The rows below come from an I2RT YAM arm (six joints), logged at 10 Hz.
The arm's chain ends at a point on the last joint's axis. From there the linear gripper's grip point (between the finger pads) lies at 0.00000 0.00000 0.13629 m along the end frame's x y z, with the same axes.
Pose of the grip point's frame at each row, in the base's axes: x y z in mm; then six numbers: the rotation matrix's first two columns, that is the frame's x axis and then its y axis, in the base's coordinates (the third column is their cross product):
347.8 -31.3 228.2 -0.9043 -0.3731 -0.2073 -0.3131 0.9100 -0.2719
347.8 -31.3 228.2 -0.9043 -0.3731 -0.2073 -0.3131 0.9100 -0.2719
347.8 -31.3 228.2 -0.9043 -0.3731 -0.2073 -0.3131 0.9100 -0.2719
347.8 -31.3 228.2 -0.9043 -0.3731 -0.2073 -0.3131 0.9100 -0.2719
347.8 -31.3 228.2 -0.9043 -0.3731 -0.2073 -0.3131 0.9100 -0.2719
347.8 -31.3 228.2 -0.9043 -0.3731 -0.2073 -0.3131 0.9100 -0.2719
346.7 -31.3 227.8 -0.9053 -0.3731 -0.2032 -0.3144 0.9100 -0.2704
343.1 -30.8 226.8 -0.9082 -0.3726 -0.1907 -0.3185 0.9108 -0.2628
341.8 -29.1 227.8 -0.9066 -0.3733 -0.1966 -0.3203 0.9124 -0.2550
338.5 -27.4 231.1 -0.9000 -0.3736 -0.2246 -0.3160 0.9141 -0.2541
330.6 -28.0 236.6 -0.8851 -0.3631 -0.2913 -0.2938 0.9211 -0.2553
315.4 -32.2 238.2 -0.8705 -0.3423 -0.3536 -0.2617 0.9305 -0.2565
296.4 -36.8 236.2 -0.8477 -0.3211 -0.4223 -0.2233 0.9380 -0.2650
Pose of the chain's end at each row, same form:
308.3 -6.6 356.3 -0.9043 -0.3731 -0.2073 -0.3131 0.9100 -0.2719
308.3 -6.6 356.3 -0.9043 -0.3731 -0.2073 -0.3131 0.9100 -0.2719
308.3 -6.6 356.3 -0.9043 -0.3731 -0.2073 -0.3131 0.9100 -0.2719
308.3 -6.6 356.3 -0.9043 -0.3731 -0.2073 -0.3131 0.9100 -0.2719
308.3 -6.6 356.3 -0.9043 -0.3731 -0.2073 -0.3131 0.9100 -0.2719
308.3 -6.6 356.3 -0.9043 -0.3731 -0.2073 -0.3131 0.9100 -0.2719
307.7 -6.6 356.1 -0.9053 -0.3731 -0.2032 -0.3144 0.9100 -0.2704
306.1 -6.5 355.7 -0.9082 -0.3726 -0.1907 -0.3185 0.9108 -0.2628
304.4 -6.2 356.8 -0.9066 -0.3733 -0.1966 -0.3203 0.9124 -0.2550
297.6 -5.9 359.3 -0.9000 -0.3736 -0.2246 -0.3160 0.9141 -0.2541
281.4 -8.9 362.3 -0.8851 -0.3631 -0.2913 -0.2938 0.9211 -0.2553
258.6 -14.4 360.8 -0.8705 -0.3423 -0.3536 -0.2617 0.9305 -0.2565
230.8 -19.0 354.3 -0.8477 -0.3211 -0.4223 -0.2233 0.9380 -0.2650

